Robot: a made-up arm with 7 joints. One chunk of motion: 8 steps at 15 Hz.
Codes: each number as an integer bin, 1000 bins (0 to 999) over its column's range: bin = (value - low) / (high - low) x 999, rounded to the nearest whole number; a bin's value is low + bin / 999 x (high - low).
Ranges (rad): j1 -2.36..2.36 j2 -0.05..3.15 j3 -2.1..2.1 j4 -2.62..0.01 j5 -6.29..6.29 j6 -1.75..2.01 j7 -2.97..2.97
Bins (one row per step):
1: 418 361 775 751 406 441 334
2: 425 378 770 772 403 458 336
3: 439 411 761 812 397 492 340
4: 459 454 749 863 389 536 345
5: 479 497 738 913 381 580 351
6: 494 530 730 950 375 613 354
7: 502 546 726 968 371 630 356
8: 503 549 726 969 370 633 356
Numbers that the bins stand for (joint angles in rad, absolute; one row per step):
1: -0.3851 1.1064 1.1583 -0.6429 -1.1774 -0.0902 -0.9841
2: -0.3520 1.1608 1.1372 -0.5876 -1.2152 -0.0262 -0.9722
3: -0.2858 1.2665 1.0994 -0.4823 -1.2907 0.1018 -0.9484
4: -0.1914 1.4043 1.0489 -0.3480 -1.3915 0.2674 -0.9186
5: -0.0969 1.5420 1.0027 -0.2164 -1.4922 0.4330 -0.8830
6: -0.0260 1.6477 0.9691 -0.1190 -1.5678 0.5572 -0.8651
7: 0.0118 1.6989 0.9523 -0.0716 -1.6181 0.6212 -0.8532
8: 0.0165 1.7086 0.9523 -0.0690 -1.6307 0.6325 -0.8532

